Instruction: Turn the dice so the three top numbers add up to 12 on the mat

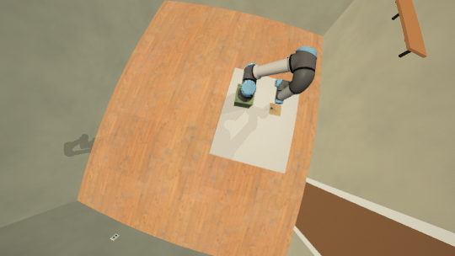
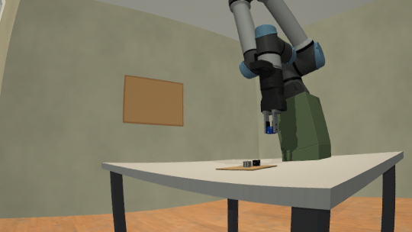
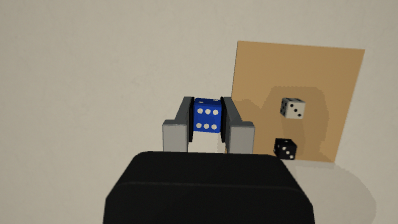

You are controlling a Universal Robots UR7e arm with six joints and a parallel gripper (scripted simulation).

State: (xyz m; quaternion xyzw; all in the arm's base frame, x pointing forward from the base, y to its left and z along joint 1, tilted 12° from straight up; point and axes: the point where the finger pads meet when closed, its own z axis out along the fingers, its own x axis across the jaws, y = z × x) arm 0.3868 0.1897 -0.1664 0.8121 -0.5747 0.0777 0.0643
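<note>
Right now the white die is 11 cm below my hand, 10 cm to the right of it and 1 cm ahead of it. From my hand the other things lie so: blue die (1 cm below); then black die (12 cm to the right, 11 cm below, 3 cm behind); then tan mat (12 cm below, 10 cm to the right, 2 cm ahead).
</note>
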